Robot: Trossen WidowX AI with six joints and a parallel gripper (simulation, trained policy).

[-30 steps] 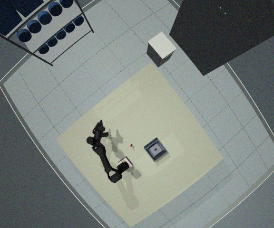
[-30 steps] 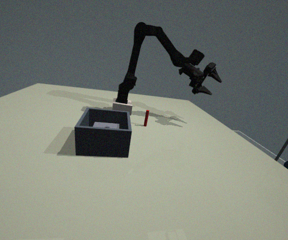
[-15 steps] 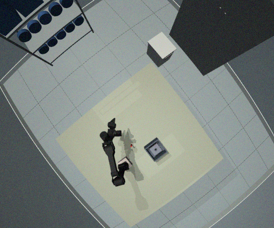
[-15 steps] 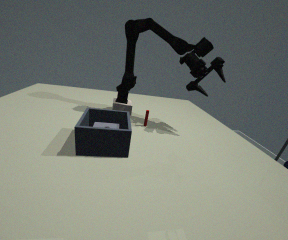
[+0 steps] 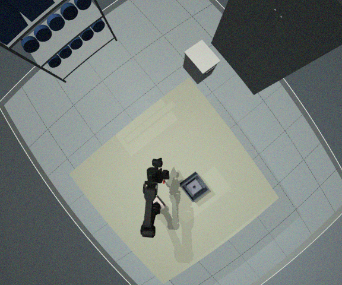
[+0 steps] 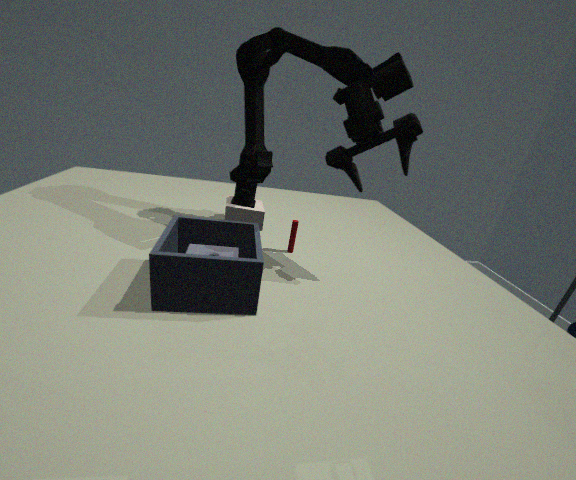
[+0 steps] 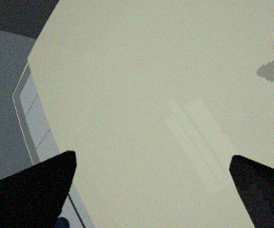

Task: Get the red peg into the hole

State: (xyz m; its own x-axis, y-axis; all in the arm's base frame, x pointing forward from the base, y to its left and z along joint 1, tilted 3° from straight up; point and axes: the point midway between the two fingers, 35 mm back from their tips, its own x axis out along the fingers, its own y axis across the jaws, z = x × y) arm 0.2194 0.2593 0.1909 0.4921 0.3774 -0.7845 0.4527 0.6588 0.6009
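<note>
My gripper tip is 170 mm above the red peg, 150 mm to the left of it and 80 mm past it. From my gripper tip the other things lie so: grey plate (300 mm to the right, 160 mm below, 100 mm ahead); then dark box (300 mm to the right, 180 mm below, 100 mm ahead).
</note>
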